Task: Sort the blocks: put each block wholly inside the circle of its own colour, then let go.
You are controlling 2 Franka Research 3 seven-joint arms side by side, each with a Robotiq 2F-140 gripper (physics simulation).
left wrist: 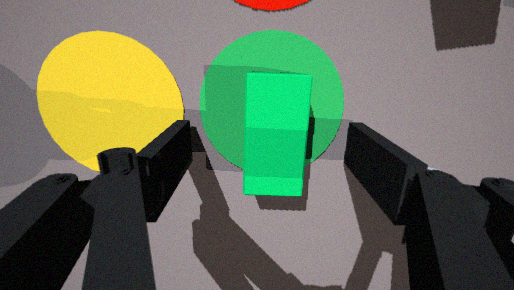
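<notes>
A green block [277, 102] rests over the green circle [225, 55]. In this view its near end reaches past the circle's lower edge; its height hides where its base lies against that edge. My left gripper [269, 142] is open, its fingers wide apart on either side of the green block with a gap on both sides. The yellow circle [100, 65] lies to the left, partly behind the left finger. The near edge of the red circle [272, 4] shows at the top. The red and yellow blocks and my right gripper do not show in this view.
A dark shadow falls on the grey table top [395, 75] at the upper right. A rounded grey shadow lies at the left edge, and the gripper's own shadows stretch across the lower middle.
</notes>
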